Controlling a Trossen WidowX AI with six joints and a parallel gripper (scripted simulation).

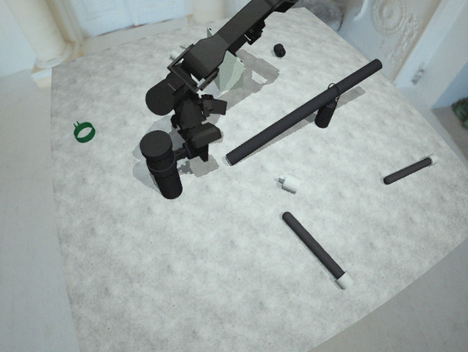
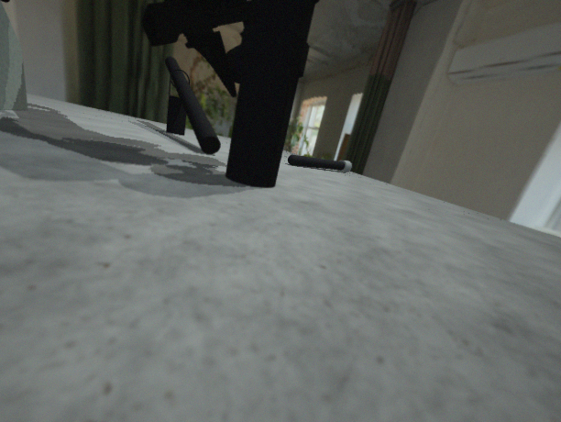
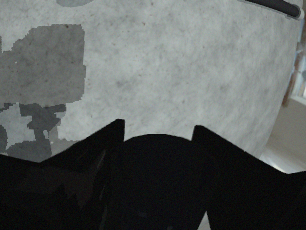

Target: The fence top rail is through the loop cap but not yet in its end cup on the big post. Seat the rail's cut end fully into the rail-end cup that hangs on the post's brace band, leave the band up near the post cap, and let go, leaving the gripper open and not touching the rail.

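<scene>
Now: gripper tip 20 cm to the right of the white fitting, 8 cm short of it and 8 cm above it. From my gripper tip the other things lie so: small post 41 cm to the left, 10 cm behind; white cylinder 54 cm behind, 9 cm below, 3 cm to the left.
</scene>
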